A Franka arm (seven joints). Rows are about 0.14 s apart.
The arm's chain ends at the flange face. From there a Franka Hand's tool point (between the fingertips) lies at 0.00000 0.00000 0.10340 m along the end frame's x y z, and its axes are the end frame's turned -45 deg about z.
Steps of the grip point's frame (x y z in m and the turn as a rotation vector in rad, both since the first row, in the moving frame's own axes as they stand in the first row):
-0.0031 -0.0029 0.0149 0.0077 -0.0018 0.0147
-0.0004 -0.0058 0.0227 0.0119 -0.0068 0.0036
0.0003 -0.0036 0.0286 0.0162 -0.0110 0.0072
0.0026 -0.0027 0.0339 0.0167 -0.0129 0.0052
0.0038 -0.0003 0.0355 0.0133 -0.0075 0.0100
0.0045 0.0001 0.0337 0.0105 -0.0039 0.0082
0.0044 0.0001 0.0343 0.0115 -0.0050 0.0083
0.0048 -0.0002 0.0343 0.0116 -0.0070 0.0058
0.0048 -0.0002 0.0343 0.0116 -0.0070 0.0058
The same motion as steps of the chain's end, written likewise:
-0.0036 0.0006 0.0149 0.0042 -0.0067 0.0147
-0.0030 -0.0034 0.0227 0.0036 -0.0132 0.0036
-0.0003 -0.0024 0.0286 0.0037 -0.0192 0.0072
0.0021 -0.0035 0.0339 0.0027 -0.0209 0.0052
0.0040 -0.0025 0.0355 0.0041 -0.0147 0.0100
0.0043 -0.0026 0.0337 0.0047 -0.0102 0.0082
0.0044 -0.0026 0.0343 0.0046 -0.0117 0.0083
0.0046 -0.0032 0.0343 0.0033 -0.0132 0.0058
0.0046 -0.0032 0.0343 0.0033 -0.0132 0.0058

